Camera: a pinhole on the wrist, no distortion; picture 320 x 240 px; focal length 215.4 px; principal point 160.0 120.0 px. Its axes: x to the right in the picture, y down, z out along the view. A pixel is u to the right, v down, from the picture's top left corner.
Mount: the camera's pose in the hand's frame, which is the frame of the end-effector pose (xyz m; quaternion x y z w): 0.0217 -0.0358 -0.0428 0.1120 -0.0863 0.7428 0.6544
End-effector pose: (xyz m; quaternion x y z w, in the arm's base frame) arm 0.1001 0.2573 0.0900 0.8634 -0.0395 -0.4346 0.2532
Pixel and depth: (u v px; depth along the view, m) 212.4 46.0 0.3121
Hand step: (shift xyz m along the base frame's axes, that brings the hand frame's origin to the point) -0.1341 -0.1196 -0.2522
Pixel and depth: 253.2 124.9 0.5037
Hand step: -0.3747 -0.2333 -0.2412
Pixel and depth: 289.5 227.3 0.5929
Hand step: -0.6452 -0.2626 -0.0576
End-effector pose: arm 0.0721 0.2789 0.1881 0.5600 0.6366 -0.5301 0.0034
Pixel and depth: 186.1 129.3 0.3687
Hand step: -0.2677 -0.1872 -0.0892
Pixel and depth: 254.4 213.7 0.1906
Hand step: -0.0886 -0.1511 -0.0233
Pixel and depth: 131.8 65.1 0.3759
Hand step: -0.3560 -0.0713 -0.1012
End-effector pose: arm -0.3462 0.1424 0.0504 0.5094 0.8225 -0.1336 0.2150
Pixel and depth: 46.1 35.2 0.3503
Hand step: -0.2857 -0.0791 -0.3059
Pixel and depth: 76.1 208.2 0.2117
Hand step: -0.1175 -0.1765 -0.0999
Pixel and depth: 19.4 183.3 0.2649
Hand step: -0.2098 -0.2147 -0.1331
